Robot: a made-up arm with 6 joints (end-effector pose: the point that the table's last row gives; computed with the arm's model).
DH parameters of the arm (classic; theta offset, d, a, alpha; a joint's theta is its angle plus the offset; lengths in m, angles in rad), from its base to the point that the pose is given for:
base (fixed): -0.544 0 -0.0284 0
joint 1: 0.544 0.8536 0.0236 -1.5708
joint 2: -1.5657 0 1.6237 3.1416
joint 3: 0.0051 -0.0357 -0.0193 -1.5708
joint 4: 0 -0.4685 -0.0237 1.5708
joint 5: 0 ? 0.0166 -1.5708
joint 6: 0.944 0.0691 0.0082 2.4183
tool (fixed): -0.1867 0.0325 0 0
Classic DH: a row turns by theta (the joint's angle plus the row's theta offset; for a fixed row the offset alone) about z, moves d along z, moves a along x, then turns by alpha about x.
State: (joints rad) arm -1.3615 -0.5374 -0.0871 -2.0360 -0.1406 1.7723
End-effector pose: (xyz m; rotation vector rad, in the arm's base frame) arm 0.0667 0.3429 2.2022 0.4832 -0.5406 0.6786
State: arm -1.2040 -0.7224 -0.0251 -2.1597 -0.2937 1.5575
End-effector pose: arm -0.0557 0.5923 2.1615 0.3174 -0.6041 1.2492
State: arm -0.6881 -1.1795 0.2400 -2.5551 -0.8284 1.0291
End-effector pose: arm -0.7975 0.9744 1.9078 -0.2550 -0.0759 2.9398
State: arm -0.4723 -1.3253 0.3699 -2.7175 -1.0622 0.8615
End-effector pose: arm -1.1841 0.9205 1.7508 0.5744 -0.4291 -2.7218
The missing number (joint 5, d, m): 0.2947
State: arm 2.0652 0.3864 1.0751 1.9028 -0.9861 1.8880
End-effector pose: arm -0.5550 0.6934 2.8225 -1.4351 0.5405 0.1445
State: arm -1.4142 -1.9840 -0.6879 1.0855 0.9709 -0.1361
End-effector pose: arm -0.4092 1.5507 0.6684 -1.1388 0.6659 0.0896
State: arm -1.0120 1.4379 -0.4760 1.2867 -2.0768 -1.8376
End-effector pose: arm 0.8629 -1.4796 0.4985 0.6738 0.7208 -1.8856
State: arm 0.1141 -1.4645 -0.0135 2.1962 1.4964 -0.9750
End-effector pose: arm -1.8431 -0.0256 1.5051 -1.3183 0.9747 1.3340
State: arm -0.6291 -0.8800 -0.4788 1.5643 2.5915 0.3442
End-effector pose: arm -0.7649 0.4956 2.3356 -2.1831 0.6235 1.7989
